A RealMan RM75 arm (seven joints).
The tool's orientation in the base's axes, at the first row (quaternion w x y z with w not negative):
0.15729 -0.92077 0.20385 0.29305
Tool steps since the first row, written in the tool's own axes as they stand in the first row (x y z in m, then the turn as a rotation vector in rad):
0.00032 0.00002 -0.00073 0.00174 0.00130 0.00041
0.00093 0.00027 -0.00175 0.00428 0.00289 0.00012
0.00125 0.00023 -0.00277 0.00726 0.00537 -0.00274
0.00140 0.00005 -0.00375 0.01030 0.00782 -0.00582
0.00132 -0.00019 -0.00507 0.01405 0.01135 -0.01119
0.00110 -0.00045 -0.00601 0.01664 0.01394 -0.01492
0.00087 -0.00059 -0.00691 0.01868 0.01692 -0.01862
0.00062 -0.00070 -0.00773 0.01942 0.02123 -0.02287
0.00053 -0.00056 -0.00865 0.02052 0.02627 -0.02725
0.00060 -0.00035 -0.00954 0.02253 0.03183 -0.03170
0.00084 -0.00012 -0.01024 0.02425 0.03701 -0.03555
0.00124 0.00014 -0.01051 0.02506 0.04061 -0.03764
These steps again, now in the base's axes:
0.00058 -0.00041 0.00037 0.00049 -0.00145 -0.00159
0.00140 -0.00121 0.00076 0.00178 -0.00367 -0.00317
0.00214 -0.00169 0.00136 0.00420 -0.00784 -0.00316
0.00280 -0.00197 0.00207 0.00679 -0.01208 -0.00302
0.00348 -0.00228 0.00318 0.01048 -0.01840 -0.00170
0.00389 -0.00238 0.00409 0.01298 -0.02291 -0.00080
0.00421 -0.00256 0.00496 0.01486 -0.02759 0.00034
0.00447 -0.00273 0.00576 0.01542 -0.03327 0.00247
0.00477 -0.00320 0.00651 0.01596 -0.03975 0.00436
0.00515 -0.00377 0.00713 0.01698 -0.04696 0.00567
0.00555 -0.00432 0.00749 0.01767 -0.05352 0.00674
0.00586 -0.00477 0.00741 0.01758 -0.05772 0.00727

